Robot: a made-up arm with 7 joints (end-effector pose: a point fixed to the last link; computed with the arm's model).
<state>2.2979 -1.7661 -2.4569 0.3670 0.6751 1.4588 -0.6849</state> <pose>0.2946 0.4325 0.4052 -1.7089 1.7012 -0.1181</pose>
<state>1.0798 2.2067 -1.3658 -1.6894 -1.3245 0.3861 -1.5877</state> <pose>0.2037 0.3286 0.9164 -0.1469 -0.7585 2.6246</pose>
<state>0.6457 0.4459 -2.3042 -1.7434 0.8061 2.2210 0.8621</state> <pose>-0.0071 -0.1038 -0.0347 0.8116 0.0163 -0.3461</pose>
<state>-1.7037 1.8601 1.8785 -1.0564 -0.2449 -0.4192 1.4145</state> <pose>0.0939 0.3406 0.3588 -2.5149 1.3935 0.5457</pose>
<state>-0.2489 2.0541 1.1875 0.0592 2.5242 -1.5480 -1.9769</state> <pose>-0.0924 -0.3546 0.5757 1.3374 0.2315 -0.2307</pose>
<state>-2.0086 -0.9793 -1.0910 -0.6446 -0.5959 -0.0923 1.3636</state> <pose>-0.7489 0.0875 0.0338 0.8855 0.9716 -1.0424</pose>
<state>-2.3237 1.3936 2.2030 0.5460 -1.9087 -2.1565 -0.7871</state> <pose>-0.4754 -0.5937 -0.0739 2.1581 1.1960 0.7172</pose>
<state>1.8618 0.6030 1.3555 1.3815 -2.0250 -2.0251 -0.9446</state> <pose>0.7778 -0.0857 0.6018 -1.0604 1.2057 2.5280</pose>
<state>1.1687 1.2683 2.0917 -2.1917 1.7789 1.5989 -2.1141</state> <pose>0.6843 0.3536 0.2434 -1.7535 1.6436 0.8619</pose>
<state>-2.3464 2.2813 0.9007 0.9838 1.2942 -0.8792 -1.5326</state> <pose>-0.0321 -0.2491 0.1422 1.0331 -1.3757 2.2942</pose>
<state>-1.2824 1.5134 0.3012 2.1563 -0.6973 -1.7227 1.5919</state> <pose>-0.0123 -0.5678 -0.3221 0.9393 -0.6287 -0.5001</pose>
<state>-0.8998 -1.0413 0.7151 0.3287 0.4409 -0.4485 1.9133</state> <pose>-0.5851 0.0483 -0.1988 1.1476 0.2359 0.2847</pose>
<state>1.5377 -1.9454 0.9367 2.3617 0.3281 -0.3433 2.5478</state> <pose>-0.0994 0.1101 0.3165 -0.5999 0.3067 -1.7042</pose>
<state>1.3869 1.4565 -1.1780 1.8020 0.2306 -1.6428 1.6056</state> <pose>0.2292 -0.7346 0.0887 0.1346 0.2281 0.1039</pose>
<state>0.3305 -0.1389 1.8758 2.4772 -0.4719 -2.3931 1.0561</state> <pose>-0.1060 0.3064 0.9531 -0.3802 -1.8535 1.8239</pose>
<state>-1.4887 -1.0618 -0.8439 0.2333 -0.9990 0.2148 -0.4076</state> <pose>-0.7976 0.5264 0.0018 -0.9627 -0.7648 -1.5188</pose>
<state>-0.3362 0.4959 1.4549 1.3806 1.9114 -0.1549 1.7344</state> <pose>-0.4585 -0.0030 0.5726 1.0601 -0.9731 2.2503</pose>
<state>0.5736 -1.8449 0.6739 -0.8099 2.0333 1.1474 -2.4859</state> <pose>0.3722 -0.1212 1.0840 -0.1187 -0.1055 1.3300</pose>
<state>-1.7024 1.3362 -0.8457 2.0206 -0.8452 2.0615 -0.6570</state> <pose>-0.0635 -0.1463 0.2603 0.3925 0.1887 -2.5473</pose>
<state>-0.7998 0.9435 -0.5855 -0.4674 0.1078 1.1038 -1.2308</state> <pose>-0.5451 -0.2960 0.1233 0.5609 -1.4037 0.4676</pose>
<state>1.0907 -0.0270 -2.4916 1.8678 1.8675 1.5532 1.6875</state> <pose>-0.1308 -0.5989 0.8058 -0.5020 -1.4990 -0.4861</pose>
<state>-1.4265 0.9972 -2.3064 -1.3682 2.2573 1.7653 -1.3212</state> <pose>0.2664 0.3978 0.1771 -2.2635 1.3633 -0.8396</pose>
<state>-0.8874 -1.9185 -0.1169 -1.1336 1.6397 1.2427 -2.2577</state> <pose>-0.2980 -0.3164 0.7464 -0.2637 -0.7912 1.4934</pose>
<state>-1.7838 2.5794 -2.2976 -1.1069 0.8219 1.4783 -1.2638</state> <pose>0.2723 -0.0439 0.2050 -0.4308 1.8590 -2.3243</pose>
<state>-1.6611 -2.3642 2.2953 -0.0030 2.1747 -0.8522 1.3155</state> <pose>-0.3496 0.3017 0.0670 0.5122 2.3790 -1.0561</pose>
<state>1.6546 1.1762 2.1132 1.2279 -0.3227 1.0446 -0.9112</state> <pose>0.2897 -0.2153 0.5846 0.0876 0.5065 -2.5679</pose>
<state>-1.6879 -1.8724 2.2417 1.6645 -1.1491 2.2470 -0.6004</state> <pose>-0.4296 0.1096 0.1801 -0.0129 0.0937 0.4249</pose>
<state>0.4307 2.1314 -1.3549 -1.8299 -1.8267 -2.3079 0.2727</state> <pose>-0.3976 -0.0018 0.3356 0.5209 0.9644 0.2018</pose>
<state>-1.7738 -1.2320 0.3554 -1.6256 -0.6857 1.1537 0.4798</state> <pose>-0.3210 -0.2951 -0.3542 1.4418 0.1126 0.9314</pose>
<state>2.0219 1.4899 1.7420 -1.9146 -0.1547 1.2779 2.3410</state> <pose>0.1592 -0.0743 0.0081 0.3203 1.4144 -0.4781</pose>
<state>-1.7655 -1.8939 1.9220 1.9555 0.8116 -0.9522 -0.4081</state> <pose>-0.1838 0.0761 0.3833 -0.8190 -0.1100 1.3409</pose>
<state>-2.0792 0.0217 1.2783 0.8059 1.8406 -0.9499 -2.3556</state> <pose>-0.0946 0.1115 -0.2909 -1.8856 0.2765 0.4309</pose>
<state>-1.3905 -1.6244 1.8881 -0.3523 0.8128 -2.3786 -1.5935</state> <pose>-0.1082 0.1684 -0.6517 -0.0873 2.4129 1.7814</pose>
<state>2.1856 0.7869 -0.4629 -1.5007 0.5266 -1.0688 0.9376</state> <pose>0.3835 0.0865 -0.3260 0.7725 -1.4246 -1.3669</pose>
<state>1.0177 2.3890 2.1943 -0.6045 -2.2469 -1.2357 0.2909</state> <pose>0.5217 0.4410 -0.0152 0.7448 -0.9144 1.6013</pose>
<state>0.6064 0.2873 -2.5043 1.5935 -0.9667 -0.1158 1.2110</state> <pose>-0.4542 -0.3175 1.0589 -1.8029 -1.4475 0.6223</pose>
